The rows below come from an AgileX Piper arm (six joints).
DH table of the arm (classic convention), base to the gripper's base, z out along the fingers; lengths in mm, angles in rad. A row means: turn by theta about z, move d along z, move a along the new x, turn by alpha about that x. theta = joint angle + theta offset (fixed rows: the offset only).
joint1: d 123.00, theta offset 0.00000, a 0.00, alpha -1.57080
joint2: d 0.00, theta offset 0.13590, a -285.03, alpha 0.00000
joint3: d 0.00, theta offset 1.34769, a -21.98, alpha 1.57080
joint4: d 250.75, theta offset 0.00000, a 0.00, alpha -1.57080
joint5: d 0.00, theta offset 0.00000, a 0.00, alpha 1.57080
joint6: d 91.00, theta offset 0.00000, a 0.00, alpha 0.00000
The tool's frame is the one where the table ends.
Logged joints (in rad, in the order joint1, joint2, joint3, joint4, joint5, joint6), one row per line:
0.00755 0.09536 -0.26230 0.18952 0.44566 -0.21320
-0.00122 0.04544 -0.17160 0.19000 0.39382 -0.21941
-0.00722 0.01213 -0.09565 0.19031 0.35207 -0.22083
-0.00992 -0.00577 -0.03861 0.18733 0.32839 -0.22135
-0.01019 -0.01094 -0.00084 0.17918 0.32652 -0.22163
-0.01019 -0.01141 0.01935 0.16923 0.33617 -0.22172
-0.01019 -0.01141 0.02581 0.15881 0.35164 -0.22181
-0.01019 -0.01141 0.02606 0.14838 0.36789 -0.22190
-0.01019 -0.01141 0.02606 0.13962 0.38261 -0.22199
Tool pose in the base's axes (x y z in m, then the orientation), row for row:
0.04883 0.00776 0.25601 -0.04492 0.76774 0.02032 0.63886
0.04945 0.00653 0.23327 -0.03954 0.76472 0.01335 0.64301
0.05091 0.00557 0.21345 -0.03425 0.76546 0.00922 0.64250
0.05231 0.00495 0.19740 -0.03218 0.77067 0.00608 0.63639
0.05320 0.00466 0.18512 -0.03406 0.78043 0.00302 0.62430
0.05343 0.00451 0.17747 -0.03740 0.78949 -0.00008 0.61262
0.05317 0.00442 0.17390 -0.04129 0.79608 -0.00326 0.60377
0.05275 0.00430 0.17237 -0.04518 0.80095 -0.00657 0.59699
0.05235 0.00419 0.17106 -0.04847 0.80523 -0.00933 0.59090
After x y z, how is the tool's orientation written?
As a quaternion, x y z w.
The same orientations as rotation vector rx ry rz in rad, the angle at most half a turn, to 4 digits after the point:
-0.1025 1.7520 0.0464
-0.0901 1.7422 0.0304
-0.0780 1.7442 0.0210
-0.0735 1.7604 0.0139
-0.0782 1.7914 0.0069
-0.0863 1.8208 -0.0002
-0.0956 1.8427 -0.0075
-0.1049 1.8591 -0.0152
-0.1128 1.8737 -0.0217

